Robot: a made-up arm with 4 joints.
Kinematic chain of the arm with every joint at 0, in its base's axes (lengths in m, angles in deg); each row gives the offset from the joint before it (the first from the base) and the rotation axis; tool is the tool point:
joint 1: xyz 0 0 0.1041 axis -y
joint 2: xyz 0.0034 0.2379 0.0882 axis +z
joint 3: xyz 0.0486 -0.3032 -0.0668 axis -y
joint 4: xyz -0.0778 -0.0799 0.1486 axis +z
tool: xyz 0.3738 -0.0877 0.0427
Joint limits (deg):
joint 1: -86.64..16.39
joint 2: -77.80..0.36
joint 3: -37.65..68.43
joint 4: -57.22..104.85
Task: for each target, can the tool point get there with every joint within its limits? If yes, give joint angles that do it. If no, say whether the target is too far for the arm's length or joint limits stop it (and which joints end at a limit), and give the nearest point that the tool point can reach.
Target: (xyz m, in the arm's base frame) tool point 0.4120 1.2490 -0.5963
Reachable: no: too far | nearest point 0.1663 0.2249 -0.0781 | short by 1.174 m
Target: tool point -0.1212 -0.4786 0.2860
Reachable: yes | joints 2.31 -27.88 -8.83 -39.41
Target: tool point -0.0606 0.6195 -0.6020
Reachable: no: joint limits stop it (at a limit: joint 1, joint 2, joint 3) | nearest point 0.0834 0.1449 -0.2002 | short by 0.638 m
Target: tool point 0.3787 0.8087 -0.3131
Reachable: no: joint limits stop it (at a limit: joint 1, joint 2, joint 3) | nearest point 0.1852 0.2328 -0.0503 | short by 0.662 m
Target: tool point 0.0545 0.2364 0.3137
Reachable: yes | joints -34.31 -31.64 58.73 76.07
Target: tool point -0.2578 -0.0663 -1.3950
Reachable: no: too far | nearest point 0.0104 -0.1240 -0.3092 | short by 1.120 m
